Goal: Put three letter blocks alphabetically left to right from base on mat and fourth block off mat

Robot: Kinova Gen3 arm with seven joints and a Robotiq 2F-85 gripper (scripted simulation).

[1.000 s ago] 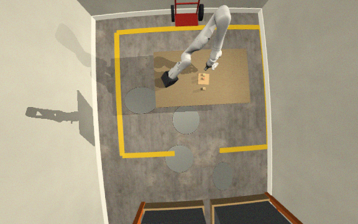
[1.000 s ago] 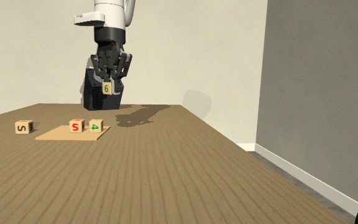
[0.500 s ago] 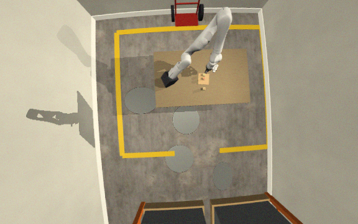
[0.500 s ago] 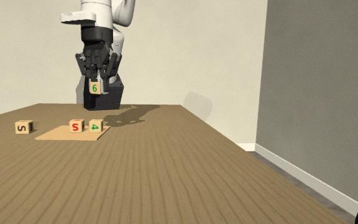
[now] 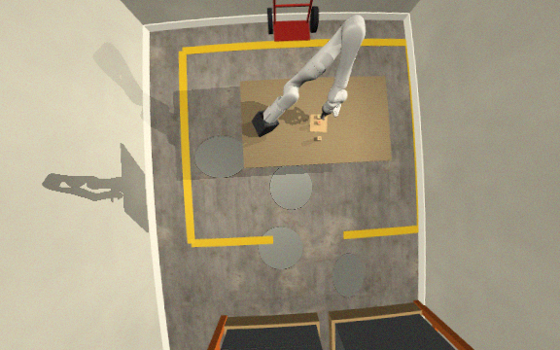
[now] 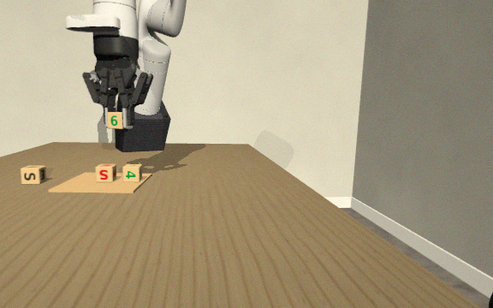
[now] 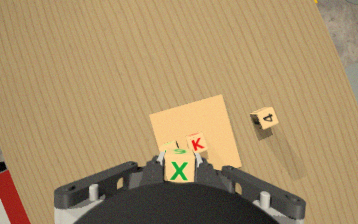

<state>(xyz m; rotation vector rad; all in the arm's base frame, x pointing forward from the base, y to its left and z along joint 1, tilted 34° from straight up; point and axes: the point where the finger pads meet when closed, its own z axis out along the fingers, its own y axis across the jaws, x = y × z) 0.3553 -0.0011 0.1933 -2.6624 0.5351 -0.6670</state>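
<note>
Now: the tan mat 30 mm to the right of my hand and 120 mm below it.
</note>
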